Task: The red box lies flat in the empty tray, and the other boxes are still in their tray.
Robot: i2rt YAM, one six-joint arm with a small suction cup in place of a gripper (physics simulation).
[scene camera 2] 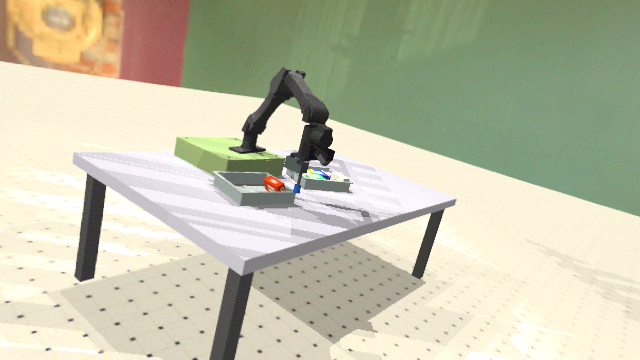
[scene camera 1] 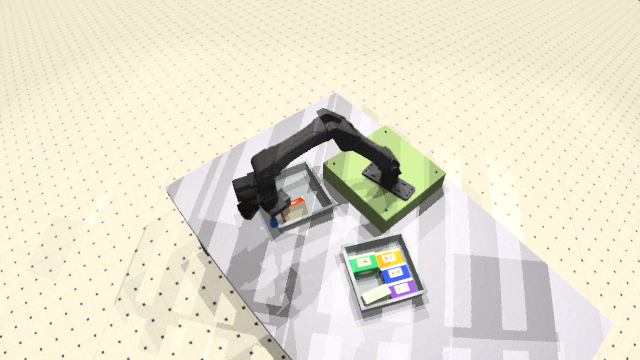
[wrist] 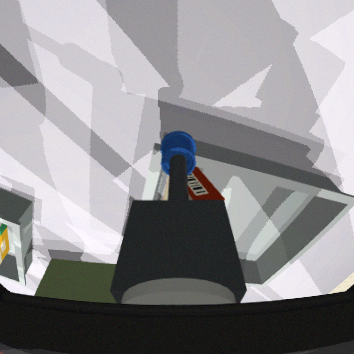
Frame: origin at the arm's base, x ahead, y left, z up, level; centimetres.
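Where they show: end effector, tool point: (scene camera 2: pixel 296 191) (scene camera 1: pixel 274 224) (wrist: pixel 177 146); arm's base, origin of the base link: (scene camera 2: pixel 248 150) (scene camera 1: pixel 388 181).
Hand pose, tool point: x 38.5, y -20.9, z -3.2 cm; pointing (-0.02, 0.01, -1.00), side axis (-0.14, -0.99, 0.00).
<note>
Things, the pixels of their centre, and the offset from my tool point. Level surfaces: height alone.
- red box, body centre: (wrist: pixel 185 210) (scene camera 1: pixel 293 210) (scene camera 2: pixel 275 187) dz -1.6, dx -9.4, dy +0.4 cm
- grey tray, body centre: (wrist: pixel 226 228) (scene camera 1: pixel 293 195) (scene camera 2: pixel 254 187) dz -2.9, dx -15.0, dy -4.6 cm
- second tray, body centre: (scene camera 1: pixel 382 271) (scene camera 2: pixel 317 177) dz -2.9, dx -10.1, dy +39.1 cm
- pale table, its level: dz -5.4 cm
The red box (scene camera 1: pixel 296 211) (scene camera 2: pixel 272 183) (wrist: pixel 209 187) is inside the grey tray (scene camera 1: pixel 319 189) (scene camera 2: pixel 265 198) (wrist: pixel 280 172), near one corner. It is tipped up on its side, a cream face towards scene camera 1, not flat. My suction cup (scene camera 1: pixel 274 223) (scene camera 2: pixel 296 188) (wrist: pixel 178 150) is blue and sits at the tray's corner, beside the box's barcode end, apart from it and carrying nothing. Part of the box is hidden by the gripper in the wrist view. Green (scene camera 1: pixel 364 265), orange (scene camera 1: pixel 390 258), blue (scene camera 1: pixel 397 273), purple (scene camera 1: pixel 402 288) and cream (scene camera 1: pixel 376 295) boxes are in the second tray (scene camera 1: pixel 395 302) (scene camera 2: pixel 327 185).
The light green base block (scene camera 1: pixel 412 150) (scene camera 2: pixel 220 150) (wrist: pixel 75 280) carries the arm and stands close to the tray with the red box. The tray's raised walls are right by the cup. Both trays stand on the pale table (scene camera 1: pixel 485 300) (scene camera 2: pixel 200 220).
</note>
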